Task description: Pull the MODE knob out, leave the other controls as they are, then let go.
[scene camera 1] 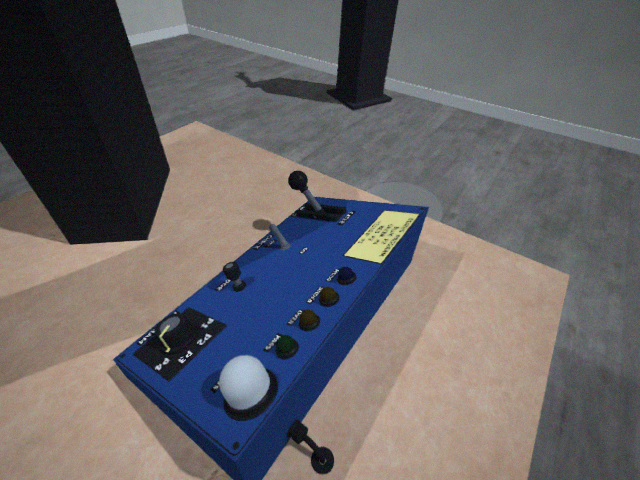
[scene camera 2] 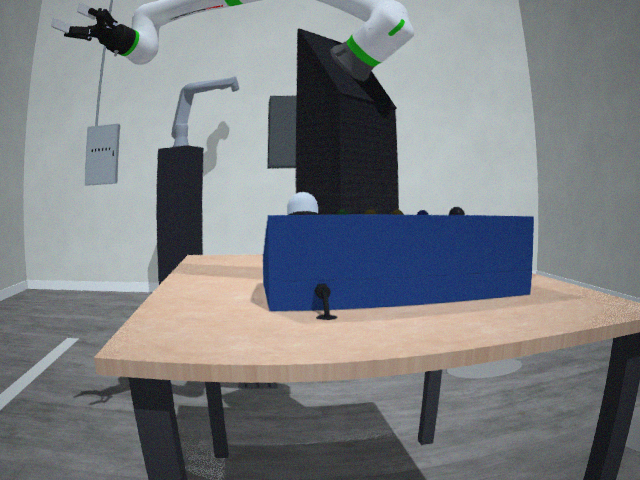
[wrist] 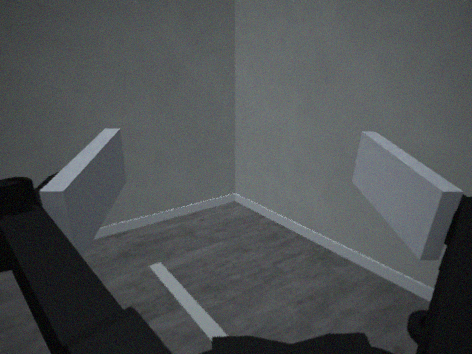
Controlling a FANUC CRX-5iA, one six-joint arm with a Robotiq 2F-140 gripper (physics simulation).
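Seen in the pictures: gripper, between the fingertips: (scene camera 2: 64,14) (wrist: 242,156); arm's base, origin of its link: (scene camera 2: 348,64).
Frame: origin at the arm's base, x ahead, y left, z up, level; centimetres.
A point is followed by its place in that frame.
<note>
A blue control box (scene camera 1: 262,308) @(x 54.8, y 12.3, z -48.8 cm) (scene camera 2: 403,258) @(x 63.8, y 21.9, z -51.8 cm) lies on the table. A small black knob (scene camera 1: 232,271) @(x 47.1, y 10.9, z -47.2 cm) stands on a short stem on its top face, between a rotary selector (scene camera 1: 175,331) @(x 52.9, y 0.4, z -47.7 cm) and a grey toggle (scene camera 1: 279,236) @(x 41.7, y 21.9, z -49.2 cm). A second black knob on a rod (scene camera 1: 322,459) @(x 74.0, y 11.2, z -58.7 cm) (scene camera 2: 326,304) @(x 73.6, y 11.2, z -57.9 cm) sticks out of the box's side. The labels are too blurred to tell surely which knob is MODE. My gripper (scene camera 2: 70,16) @(x 58.2, y -68.5, z 13.4 cm) (wrist: 242,156) @(x 58.2, y -68.5, z 13.4 cm) is open and empty. It is raised high at the upper left in the scene camera 2 view, well away from the box.
A white dome (scene camera 1: 244,382) @(x 67.2, y 5.0, z -41.3 cm) (scene camera 2: 302,203) @(x 68.1, y 5.9, z -42.8 cm), several small coloured domes and a black ball-topped lever (scene camera 1: 298,180) @(x 33.7, y 30.5, z -44.4 cm) (scene camera 2: 456,211) @(x 34.0, y 31.1, z -44.6 cm) stand on the box. A yellow note (scene camera 1: 382,236) @(x 53.9, y 35.7, z -45.8 cm) lies at one end. A black pedestal (scene camera 1: 87,129) @(x 17.0, y -0.5, z -34.1 cm) (scene camera 2: 346,149) @(x 15.4, y 2.0, z -29.2 cm) rises behind. The wooden table (scene camera 1: 439,320) @(x 66.5, y 42.0, z -60.0 cm) (scene camera 2: 217,338) @(x 91.1, y 0.8, z -60.0 cm) has open edges.
</note>
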